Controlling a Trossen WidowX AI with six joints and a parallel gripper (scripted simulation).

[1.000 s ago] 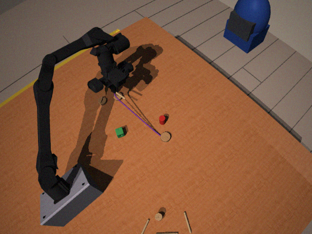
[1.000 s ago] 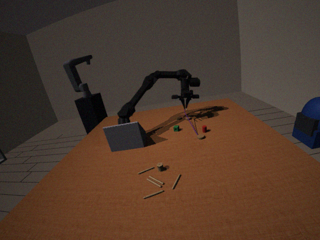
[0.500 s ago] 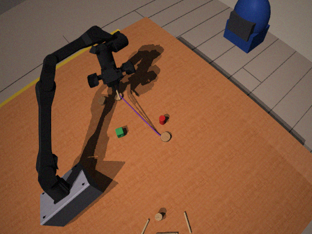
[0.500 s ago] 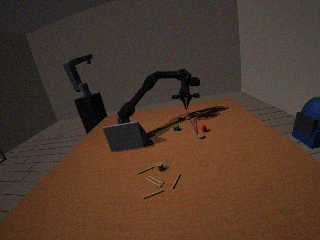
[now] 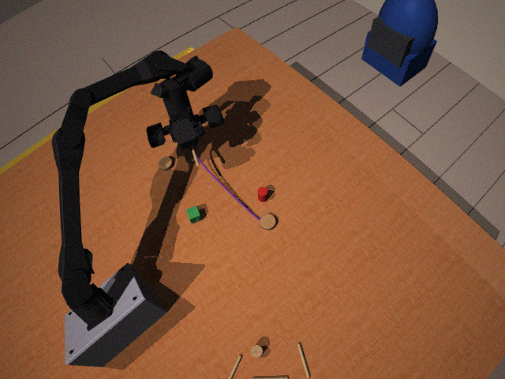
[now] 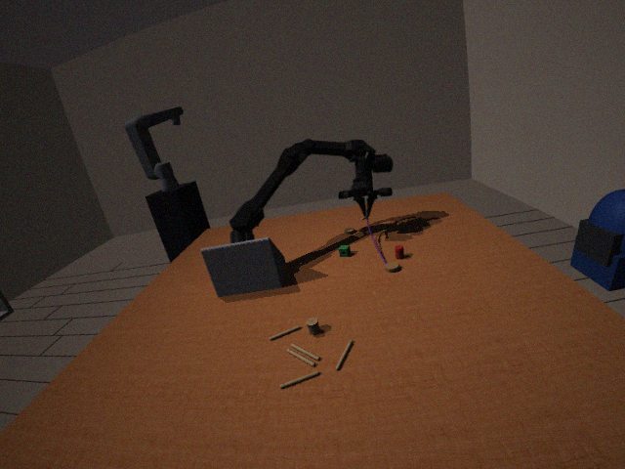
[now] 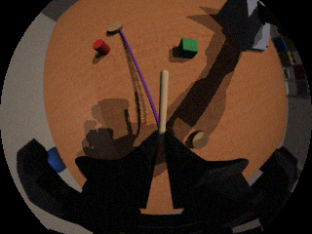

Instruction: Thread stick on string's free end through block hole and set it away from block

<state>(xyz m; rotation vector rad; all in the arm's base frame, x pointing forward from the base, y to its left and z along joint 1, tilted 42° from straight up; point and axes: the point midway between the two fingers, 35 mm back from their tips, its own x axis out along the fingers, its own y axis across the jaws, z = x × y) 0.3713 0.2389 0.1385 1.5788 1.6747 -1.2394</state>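
My gripper tip is now 9 cm past the green block, 13 cm to the left of it and 6 cm above it. From my gripper tip the other things lie so: red cylinder 9 cm ahead, 19 cm to the right, 6 cm below; round wooden button 6 cm ahead, 25 cm to the right, 7 cm below; thin wooden stick 1 cm to the right.
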